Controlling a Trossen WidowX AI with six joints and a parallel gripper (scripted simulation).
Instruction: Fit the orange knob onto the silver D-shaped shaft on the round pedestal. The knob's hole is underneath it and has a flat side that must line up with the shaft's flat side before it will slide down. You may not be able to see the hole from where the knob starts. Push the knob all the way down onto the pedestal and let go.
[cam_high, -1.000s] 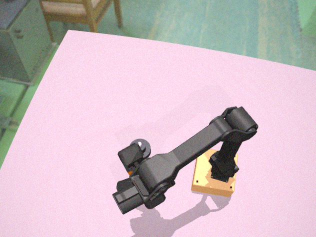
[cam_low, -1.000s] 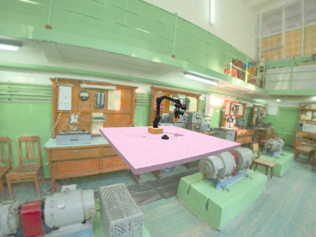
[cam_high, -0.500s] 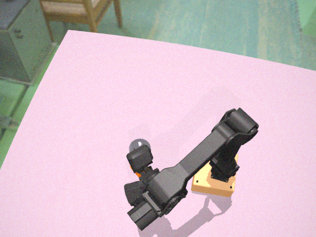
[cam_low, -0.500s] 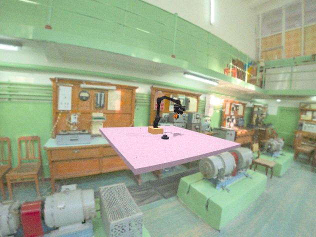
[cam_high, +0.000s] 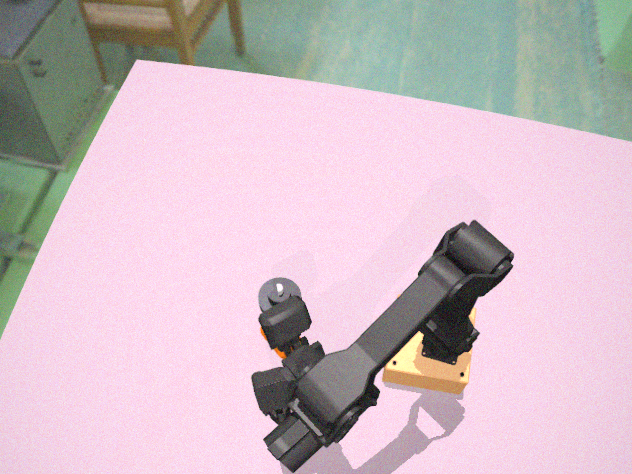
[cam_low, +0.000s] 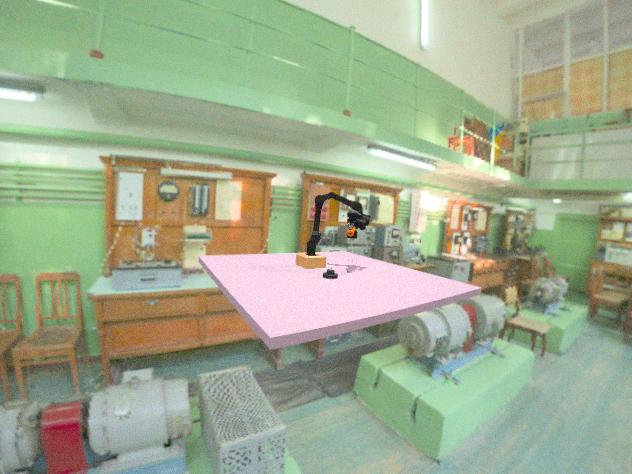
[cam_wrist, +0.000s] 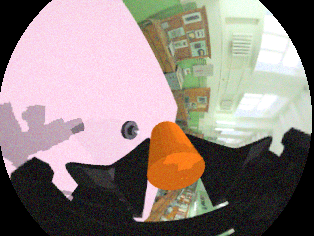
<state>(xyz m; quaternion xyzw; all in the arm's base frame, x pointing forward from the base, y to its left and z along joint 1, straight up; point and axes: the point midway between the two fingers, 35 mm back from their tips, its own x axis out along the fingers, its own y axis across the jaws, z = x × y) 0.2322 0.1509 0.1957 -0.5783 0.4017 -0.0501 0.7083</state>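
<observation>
Right now my gripper tip is 20 mm to the right of the orange knob, 20 mm below it and 20 mm past it. From my gripper tip the other things lie so: dark round pedestal 220 mm below, 150 mm to the right, 60 mm ahead.
</observation>
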